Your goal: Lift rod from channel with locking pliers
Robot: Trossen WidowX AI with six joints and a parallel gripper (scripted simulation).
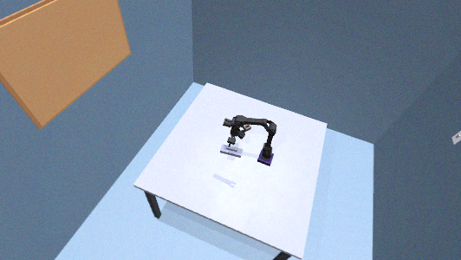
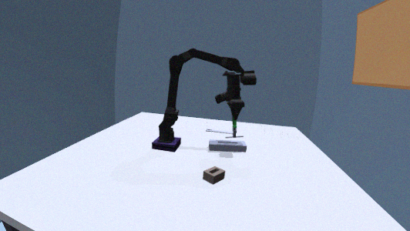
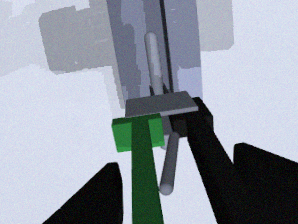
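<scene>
The pale rod lies 9 cm below my gripper tip and 1 cm ahead of it. Also, from my gripper tip: grey channel block: 14 cm below, 2 cm behind; then black handle: 1 cm to the left; then thin grey lever: right at my gripper tip.
</scene>
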